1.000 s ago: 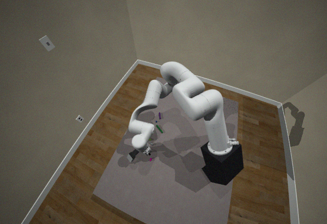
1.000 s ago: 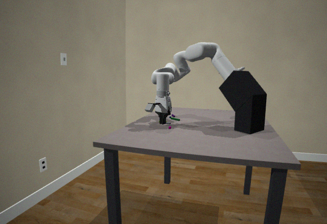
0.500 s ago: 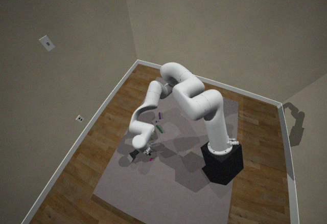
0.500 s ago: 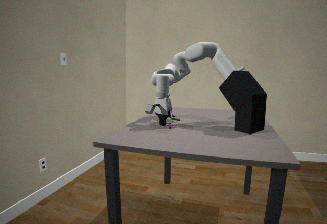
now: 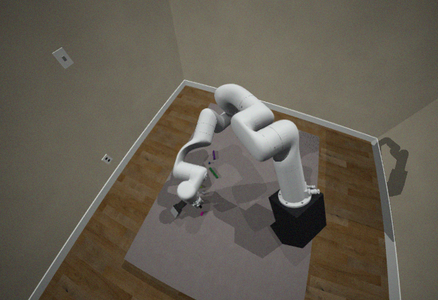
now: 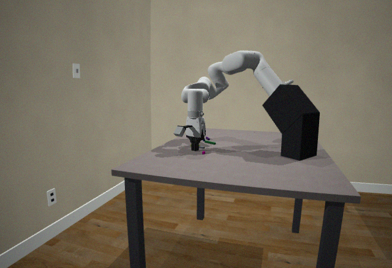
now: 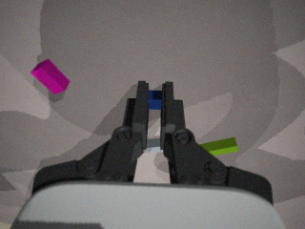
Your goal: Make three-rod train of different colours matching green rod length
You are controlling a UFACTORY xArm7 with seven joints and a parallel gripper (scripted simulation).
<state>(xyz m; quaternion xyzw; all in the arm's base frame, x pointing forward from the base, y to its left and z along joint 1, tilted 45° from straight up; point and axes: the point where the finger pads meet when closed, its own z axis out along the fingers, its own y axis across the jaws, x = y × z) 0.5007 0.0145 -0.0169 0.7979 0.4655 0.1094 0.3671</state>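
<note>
My gripper is now 4 cm past the magenta rod, 6 cm to the right of it and 2 cm above it. From my hand the other things lie so: grey rod 3 cm behind, 5 cm to the right, 2 cm below; green rod 8 cm behind, 18 cm to the right, 2 cm below; lime rod 9 cm to the right, 2 cm below.
</note>
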